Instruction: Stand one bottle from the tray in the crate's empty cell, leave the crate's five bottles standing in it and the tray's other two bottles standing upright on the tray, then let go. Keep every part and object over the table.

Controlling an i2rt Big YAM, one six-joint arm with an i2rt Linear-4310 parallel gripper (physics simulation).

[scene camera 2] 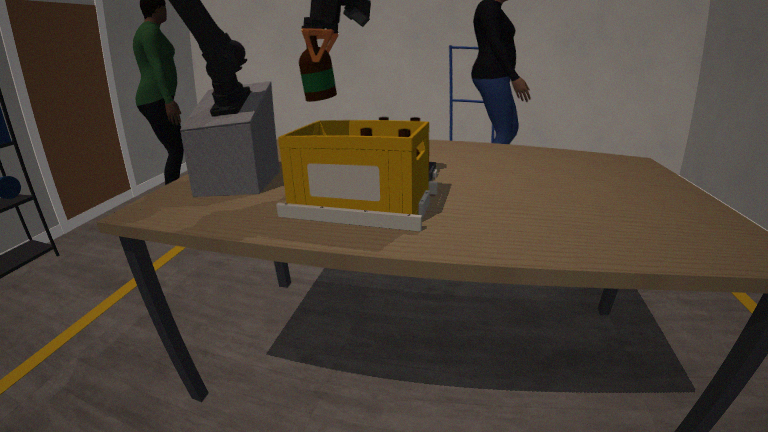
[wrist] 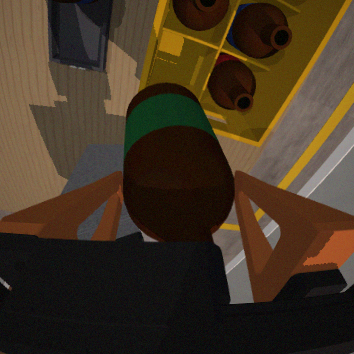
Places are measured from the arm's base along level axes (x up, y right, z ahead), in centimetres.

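Where they show: gripper, between the fingertips: [scene camera 2: 318, 62] [wrist: 178, 178]; arm's base, origin of its link: [scene camera 2: 231, 103].
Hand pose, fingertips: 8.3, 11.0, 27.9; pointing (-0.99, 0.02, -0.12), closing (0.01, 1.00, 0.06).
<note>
Each offset is from my fingertips to the top centre of the thing, as dx, dy, dz. "spot": to the spot under its first point. Level surfaces: height alone.
My gripper [scene camera 2: 317, 55] [wrist: 178, 178] is shut on a brown bottle with a green label @[+7.2, -0.1, -0.7] [scene camera 2: 317, 82] [wrist: 167, 119]. The bottle hangs slightly tilted, base down, higher than the rim of the yellow crate @[-14.6, +7.2, +8.9] [scene camera 2: 294, 177] [wrist: 258, 142]. In the wrist view its base overlaps the crate's near left corner, beside the empty cell @[spot: -31.3, +1.1, +0.0] [wrist: 181, 65]. Brown bottles @[spot: -19.5, +2.5, +8.6] [wrist: 200, 16] @[-15.8, +11.5, +7.6] [wrist: 257, 31] @[-15.8, +9.0, -0.7] [wrist: 231, 86] stand in other cells; in the scene view several necks @[spot: -16.4, +3.9, +10.6] [scene camera 2: 366, 132] @[-15.8, +5.1, +18.8] [scene camera 2: 404, 133] show. The dark tray @[spot: -29.5, -18.3, +0.1] [wrist: 76, 65] is at the top left of the wrist view, with part of a bottle at the frame edge.
White rails @[-29.1, +16.7, +6.4] [scene camera 2: 349, 216] run along the crate's foot on the wooden table @[dx -32.1] [scene camera 2: 563, 214]. The arm's grey pedestal [scene camera 2: 222, 158] stands left of the crate. A person in green [scene camera 2: 154, 64] and one in black [scene camera 2: 494, 48] are in the background, beyond the table.
</note>
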